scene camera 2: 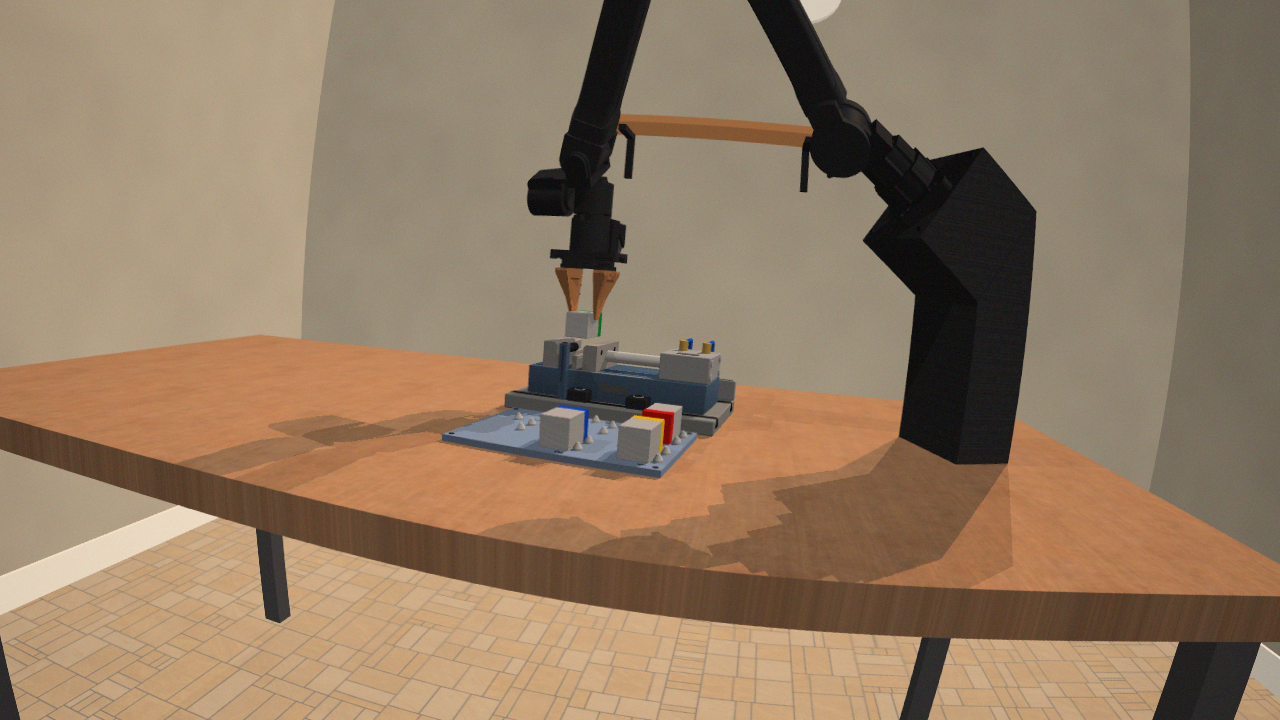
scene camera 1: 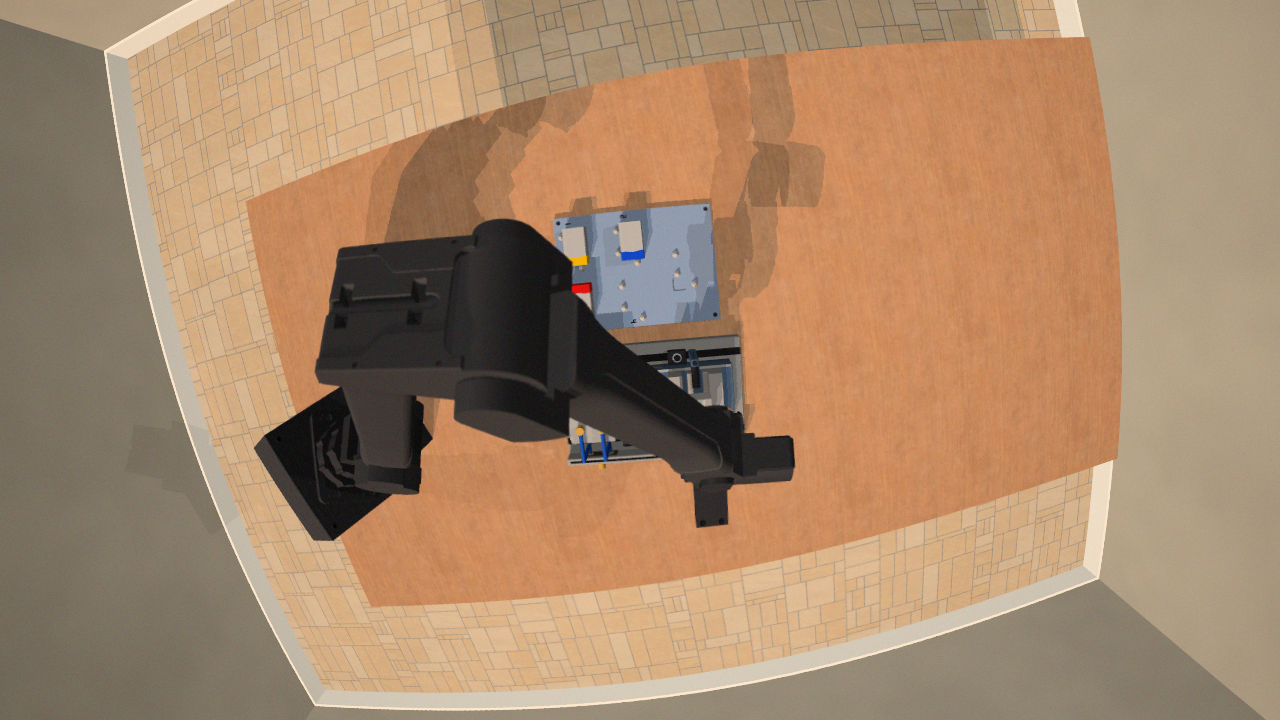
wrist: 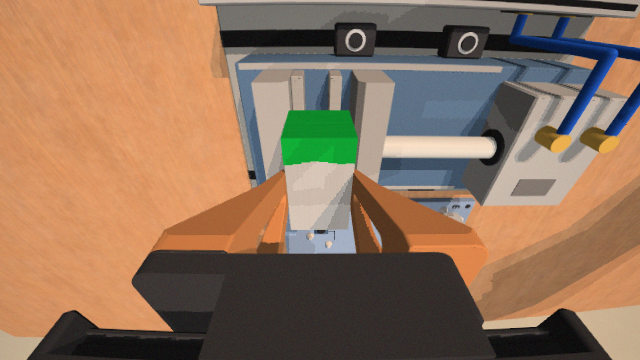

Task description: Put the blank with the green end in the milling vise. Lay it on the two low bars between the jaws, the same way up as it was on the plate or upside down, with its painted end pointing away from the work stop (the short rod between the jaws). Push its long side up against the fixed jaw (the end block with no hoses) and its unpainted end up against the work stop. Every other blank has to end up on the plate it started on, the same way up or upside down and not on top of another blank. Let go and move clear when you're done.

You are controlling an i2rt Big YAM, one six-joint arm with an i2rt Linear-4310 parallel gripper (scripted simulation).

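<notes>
Scene camera 2: gripper [scene camera 2: 584,318], yellow-ended blank [scene camera 2: 640,438], blue-ended blank [scene camera 2: 560,428], green-ended blank [scene camera 2: 579,324]. Scene camera 1: yellow-ended blank [scene camera 1: 575,243], blue-ended blank [scene camera 1: 631,239]. Wrist view: green-ended blank [wrist: 319,147]. Yellow-ended blank hidden in the wrist view by the gripper.
</notes>
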